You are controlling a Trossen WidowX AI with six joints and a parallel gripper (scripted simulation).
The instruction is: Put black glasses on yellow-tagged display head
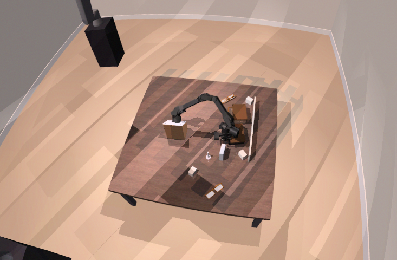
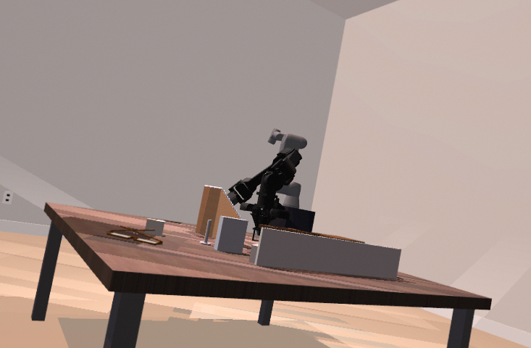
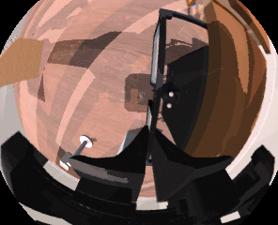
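Right now my gripper tip is 2 cm past the white block, 10 cm to the left of it and 1 cm above it. The rest, counted from my gripper tip: small grey peg stand (13 cm behind, 13 cm to the right, 4 cm below); long white bar (22 cm ahead, 16 cm to the left, 1 cm below).
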